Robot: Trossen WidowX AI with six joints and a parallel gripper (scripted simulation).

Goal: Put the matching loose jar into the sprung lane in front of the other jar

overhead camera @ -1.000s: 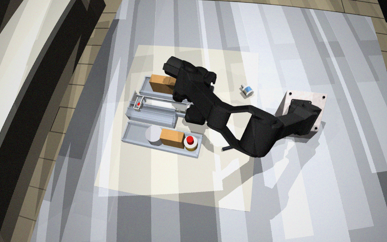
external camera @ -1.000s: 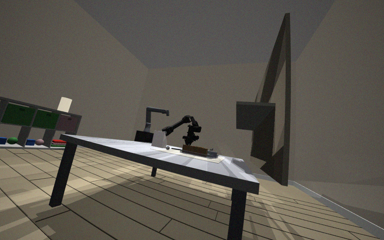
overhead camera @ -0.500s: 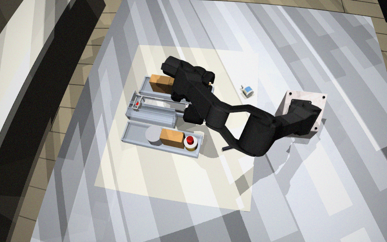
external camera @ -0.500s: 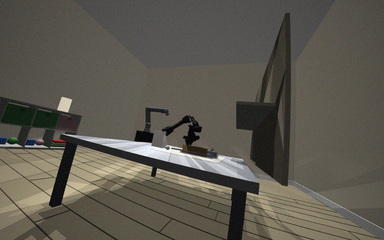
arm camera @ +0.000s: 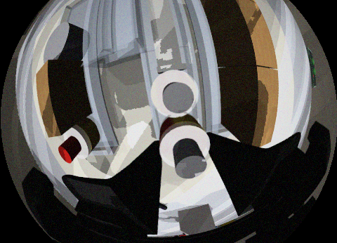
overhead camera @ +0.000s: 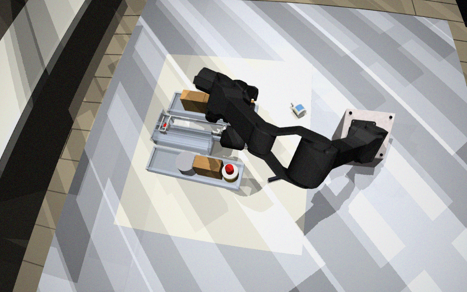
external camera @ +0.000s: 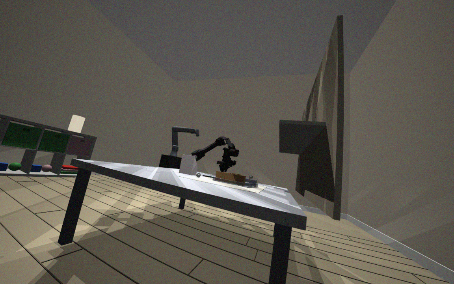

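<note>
Right now my gripper tip is 150 mm short of the sprung lane, 10 mm to the right of it and 30 mm above it. From my gripper tip the other things lie so: red mark (230 mm ahead, 20 mm to the left, 20 mm above); dark rod (160 mm behind, 100 mm to the left, 50 mm below).
</note>
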